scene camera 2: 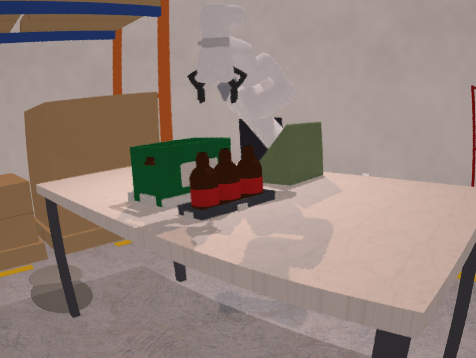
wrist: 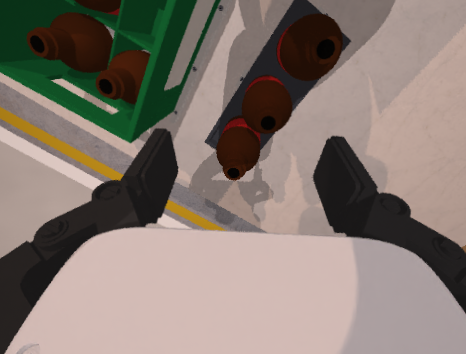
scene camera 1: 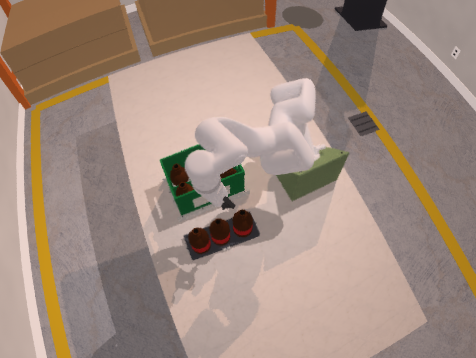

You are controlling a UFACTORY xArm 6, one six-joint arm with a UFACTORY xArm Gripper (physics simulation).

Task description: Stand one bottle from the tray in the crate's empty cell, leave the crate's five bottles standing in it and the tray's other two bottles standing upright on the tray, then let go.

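Seen in the pictures: gripper, fingertip midpoint: [scene camera 2: 217, 102] [wrist: 246, 153]; arm's base, link origin: [scene camera 2: 283, 147].
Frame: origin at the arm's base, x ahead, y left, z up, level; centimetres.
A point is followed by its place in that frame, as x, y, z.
Three brown bottles with red bands stand upright in a row on the dark tray [scene camera 1: 194, 256] @[52.6, 20.9, -9.0] [scene camera 2: 200, 215] @[54.0, 21.1, -10.3] [wrist: 300, 20]: one at the left end [scene camera 1: 199, 241] @[48.9, 19.0, 0.2] [scene camera 2: 204, 182] @[50.9, 19.6, -2.7] [wrist: 237, 150] @[47.4, 15.7, 0.8], a middle one [scene camera 1: 219, 231] @[41.0, 17.7, 0.5] [scene camera 2: 226, 175] @[42.9, 18.5, -2.2] [wrist: 266, 104] @[39.4, 14.4, 2.3], and one at the right end [scene camera 1: 242, 223] @[32.4, 17.4, 0.3] [scene camera 2: 249, 171] @[34.0, 17.9, -2.5] [wrist: 310, 47] @[32.3, 14.0, 3.9]. The green crate [scene camera 1: 187, 206] @[49.4, 2.8, -3.3] [scene camera 2: 155, 175] @[53.3, -1.4, -2.3] [wrist: 150, 90] @[45.7, 2.6, 5.0] stands beside the tray; several brown bottles show in it, and the arm hides part of its inside in scene camera 1. My gripper [scene camera 2: 217, 95] @[39.9, 12.8, 17.3] [wrist: 246, 153] @[39.9, 12.8, 17.3] is open and empty, high above crate and tray.
An olive-green block with a sloping side [scene camera 1: 317, 175] @[-0.5, 9.5, 2.6] [scene camera 2: 295, 155] @[5.1, 10.2, -1.7] stands on the pale table [scene camera 1: 350, 280] @[-0.4, 50.3, -11.5] [scene camera 2: 380, 225] @[32.9, 60.1, -11.6], right of the crate, close to the arm's base. Cardboard boxes [scene camera 1: 70, 45] [scene camera 2: 95, 150] and an orange-posted rack [scene camera 2: 165, 75] stand beyond the table.
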